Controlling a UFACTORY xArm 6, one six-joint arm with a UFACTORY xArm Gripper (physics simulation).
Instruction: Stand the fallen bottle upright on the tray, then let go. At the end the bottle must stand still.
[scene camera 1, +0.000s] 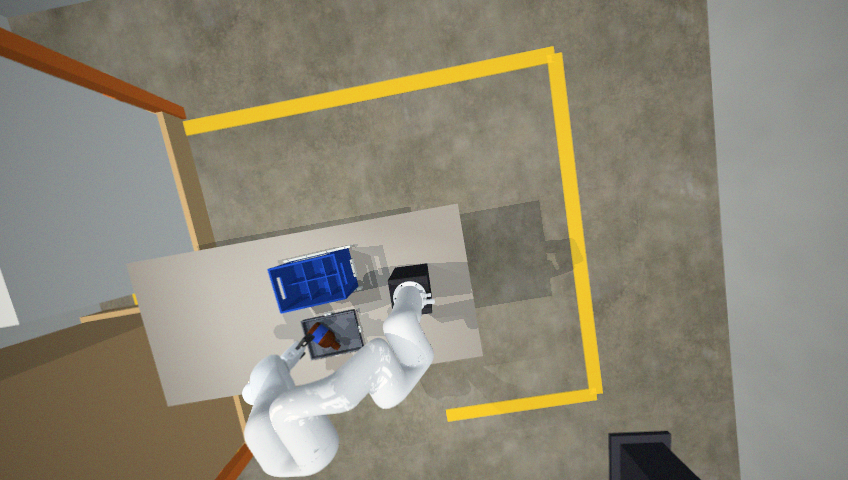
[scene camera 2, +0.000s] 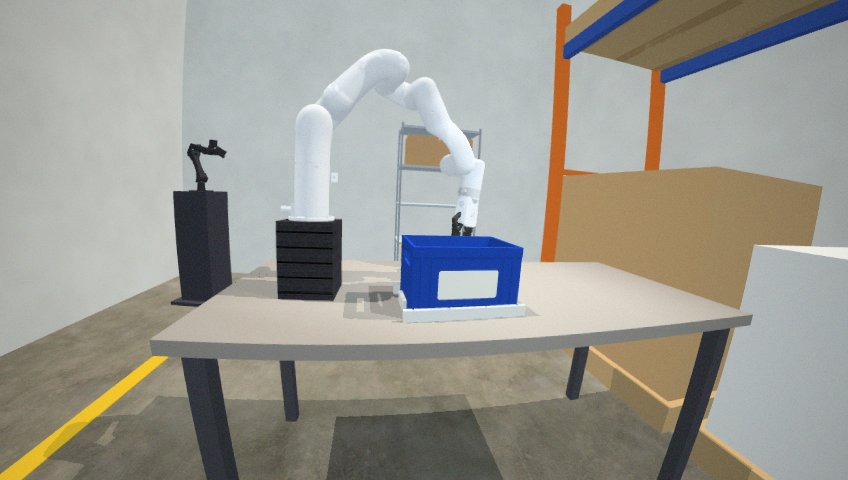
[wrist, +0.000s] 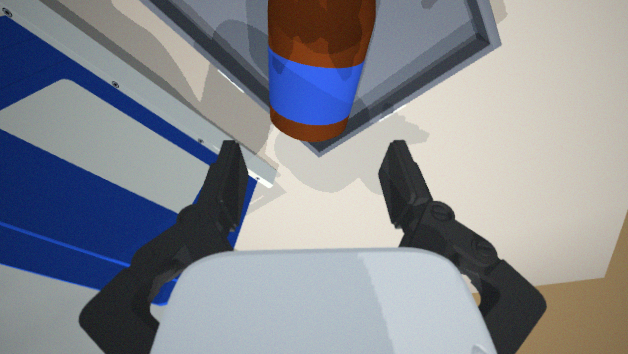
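Note:
The bottle, brown with a blue label, lies on its side in the grey tray. In the wrist view its base points toward my gripper, over the tray's near corner, and its neck is out of the frame. In scene camera 1 its neck points to the lower right. My gripper is open and empty, beside the base end of the bottle. In the wrist view the fingertips stand left and right of the base, short of it. The blue crate hides bottle and tray in scene camera 2.
A blue divided crate stands close to the tray, with a white rail along its foot. My arm's black pedestal stands on the table. A large brown box is beyond the table's end.

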